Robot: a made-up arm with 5 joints.
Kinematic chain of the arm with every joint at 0, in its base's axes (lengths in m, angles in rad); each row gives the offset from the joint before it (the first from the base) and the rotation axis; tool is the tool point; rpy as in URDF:
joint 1: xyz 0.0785 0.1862 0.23 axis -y
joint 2: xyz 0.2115 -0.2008 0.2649 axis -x
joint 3: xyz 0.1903 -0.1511 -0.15 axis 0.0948 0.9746 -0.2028
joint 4: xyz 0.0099 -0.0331 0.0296 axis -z
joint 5: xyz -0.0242 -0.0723 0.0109 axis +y
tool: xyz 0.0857 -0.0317 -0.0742 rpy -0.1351 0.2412 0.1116
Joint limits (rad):
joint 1: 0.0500..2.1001
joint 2: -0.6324..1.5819
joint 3: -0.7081..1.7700
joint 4: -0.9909..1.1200
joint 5: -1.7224..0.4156
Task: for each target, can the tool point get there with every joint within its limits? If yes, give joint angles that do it. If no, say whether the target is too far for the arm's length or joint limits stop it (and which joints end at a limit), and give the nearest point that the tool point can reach.
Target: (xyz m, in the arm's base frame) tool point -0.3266 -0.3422 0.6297
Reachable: yes | joints 1.6956 0.5505 0.8710 0.6265 -1.1968
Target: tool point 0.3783 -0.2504 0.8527
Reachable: yes | joints 0.3163 1.1359 0.3256 0.2230 -0.9157
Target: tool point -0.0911 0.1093 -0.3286
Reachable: no: joint limits stop it (at a limit: joint 1, joint 2, joint 3, joint 4, joint 5) | nearest point -0.5222 -0.0873 0.1973 | short by 0.708 m
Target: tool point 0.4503 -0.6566 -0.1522
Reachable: no: too far | nearest point 0.4980 -0.2868 0.2338 | short by 0.537 m
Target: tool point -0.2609 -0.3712 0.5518
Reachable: yes | joints 1.8794 0.3794 0.5501 0.5042 -0.3590
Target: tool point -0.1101 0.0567 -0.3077
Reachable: no: joint limits stop it (at a limit: joint 1, joint 2, joint 3, joint 4, joint 5) | nearest point -0.5222 -0.0873 0.1973 | short by 0.668 m
